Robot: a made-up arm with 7 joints.
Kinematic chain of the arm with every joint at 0, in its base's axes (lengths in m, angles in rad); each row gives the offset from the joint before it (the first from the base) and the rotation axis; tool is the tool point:
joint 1: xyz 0 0 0.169 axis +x
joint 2: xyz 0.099 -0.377 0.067 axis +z
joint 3: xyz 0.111 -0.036 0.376 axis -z
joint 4: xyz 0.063 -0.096 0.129 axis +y
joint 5: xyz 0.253 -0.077 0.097 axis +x
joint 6: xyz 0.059 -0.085 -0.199 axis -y
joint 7: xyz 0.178 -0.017 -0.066 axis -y
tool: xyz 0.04 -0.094 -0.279
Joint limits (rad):
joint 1: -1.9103..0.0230
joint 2: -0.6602..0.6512
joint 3: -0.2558..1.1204
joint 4: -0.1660..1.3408
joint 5: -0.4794..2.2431
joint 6: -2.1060..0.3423
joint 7: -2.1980..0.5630
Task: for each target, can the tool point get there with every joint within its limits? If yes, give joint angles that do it. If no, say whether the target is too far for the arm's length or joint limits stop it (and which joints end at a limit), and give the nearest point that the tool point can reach.
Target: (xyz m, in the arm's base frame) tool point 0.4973 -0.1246 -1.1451
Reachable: no: joint limits stop it (at a limit: joint 1, joint 2, joint 3, joint 5, joint 7) | nearest point 0.4302 0.2639 -0.4172 | short by 0.828 m
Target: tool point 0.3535 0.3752 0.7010
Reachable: yes | joints -1.5252 -0.4095 0.6542 1.1226 1.8996 -0.3586 -1.6570
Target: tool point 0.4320 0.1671 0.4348
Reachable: yes | joints -1.1945 -0.2732 0.0311 0.3644 1.2567 -0.8022 -0.1035
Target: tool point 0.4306 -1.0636 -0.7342
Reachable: no: joint limits stop it (at a limit: joint 1, joint 3, joint 6, joint 7) | nearest point 0.3508 -0.9095 -0.0371 | short by 0.718 m
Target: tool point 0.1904 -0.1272 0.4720
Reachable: yes | joints -0.6361 -0.1709 0.0174 0.7491 0.9580 -0.5922 -0.4628
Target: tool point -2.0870 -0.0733 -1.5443
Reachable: no: too far | nearest point -0.4173 -0.4276 0.0278 | short by 2.320 m
